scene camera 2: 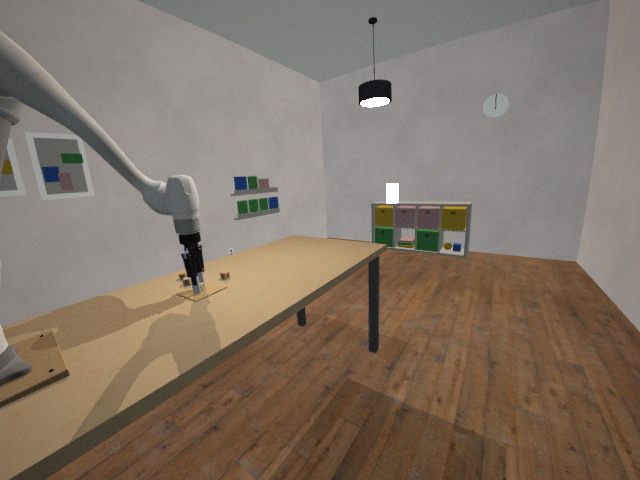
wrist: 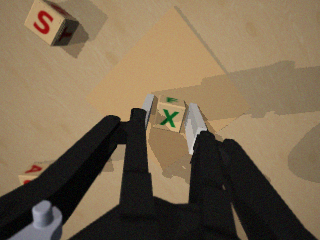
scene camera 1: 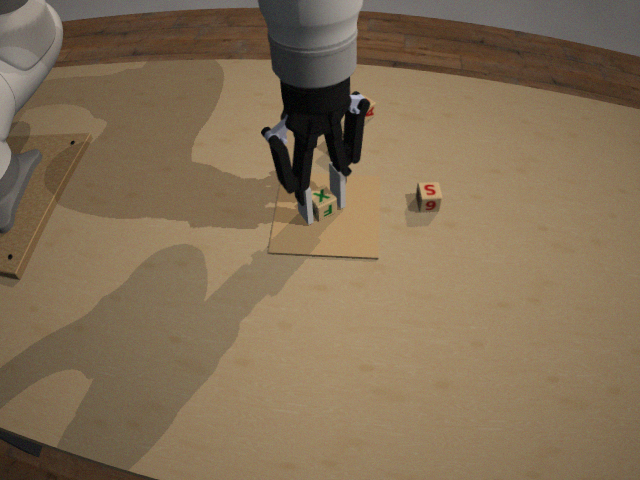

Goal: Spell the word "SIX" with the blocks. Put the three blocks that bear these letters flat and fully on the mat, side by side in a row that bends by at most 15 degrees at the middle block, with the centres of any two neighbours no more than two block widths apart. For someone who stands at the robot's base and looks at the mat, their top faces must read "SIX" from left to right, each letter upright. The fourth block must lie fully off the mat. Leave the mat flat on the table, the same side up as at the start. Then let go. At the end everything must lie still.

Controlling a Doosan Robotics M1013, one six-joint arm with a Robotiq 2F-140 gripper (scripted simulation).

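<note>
Scene camera 1 gives me my gripper (scene camera 1: 322, 209), together with a tan mat (scene camera 1: 353, 232). In scene camera 2 I find my gripper (scene camera 2: 199, 290). The wrist view has the mat (wrist: 169, 60) in it, and my gripper (wrist: 169, 109) as well.
</note>
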